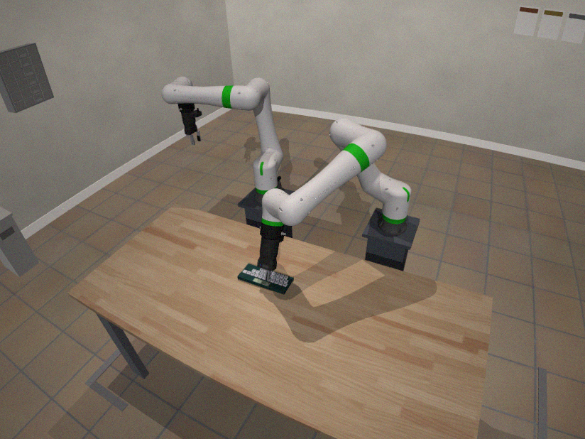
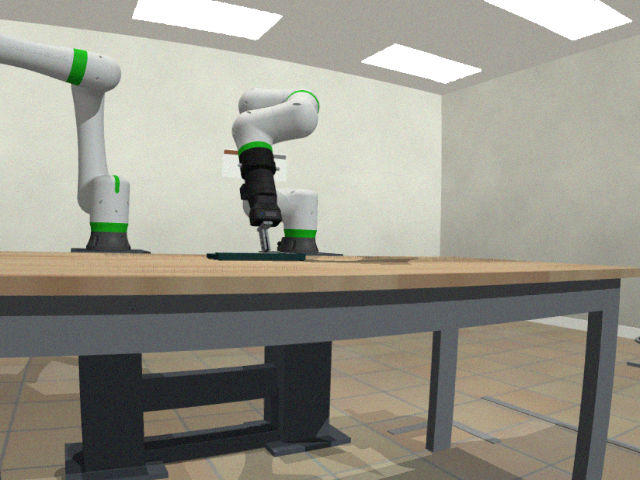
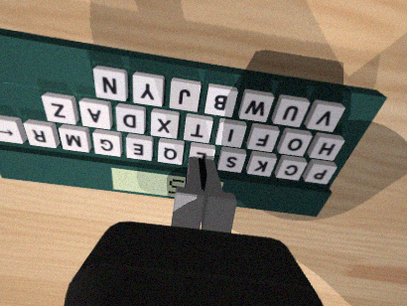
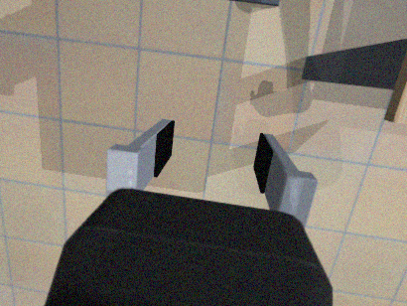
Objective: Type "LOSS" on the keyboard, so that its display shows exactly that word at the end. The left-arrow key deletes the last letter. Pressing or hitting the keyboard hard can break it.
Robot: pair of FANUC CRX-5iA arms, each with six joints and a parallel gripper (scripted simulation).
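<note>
The left-arrow key is 120 mm to the right of my left hand and 20 mm below it.
</note>
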